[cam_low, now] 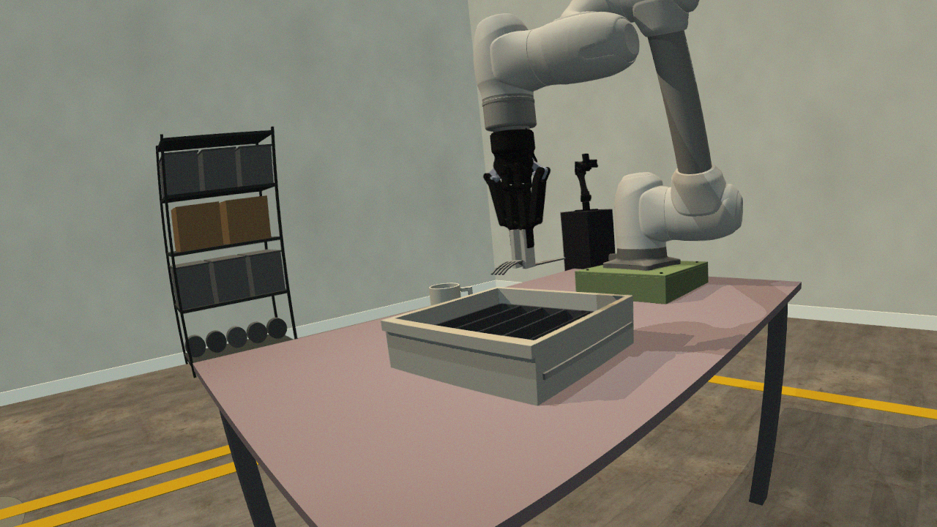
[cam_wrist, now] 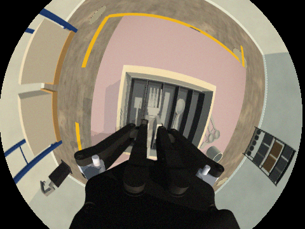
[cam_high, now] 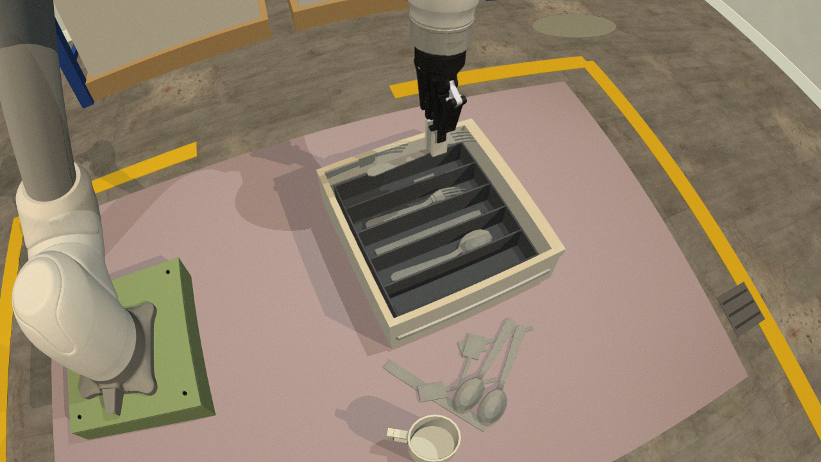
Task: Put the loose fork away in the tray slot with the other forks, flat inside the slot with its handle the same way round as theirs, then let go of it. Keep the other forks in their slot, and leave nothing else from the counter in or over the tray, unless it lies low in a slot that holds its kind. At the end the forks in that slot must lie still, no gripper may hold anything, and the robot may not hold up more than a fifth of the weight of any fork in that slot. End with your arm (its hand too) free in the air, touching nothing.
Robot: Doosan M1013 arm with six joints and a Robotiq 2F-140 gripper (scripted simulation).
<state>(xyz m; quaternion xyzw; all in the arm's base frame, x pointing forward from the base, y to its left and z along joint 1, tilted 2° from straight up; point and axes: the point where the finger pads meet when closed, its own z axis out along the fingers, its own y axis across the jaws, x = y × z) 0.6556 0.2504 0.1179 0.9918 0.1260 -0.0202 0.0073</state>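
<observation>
Right now the tray is 1 cm behind my hand, 6 cm to the right of it and 16 cm below it. The rest, counted from my hand: mug (10 cm behind, 46 cm to the right, 18 cm below).
</observation>
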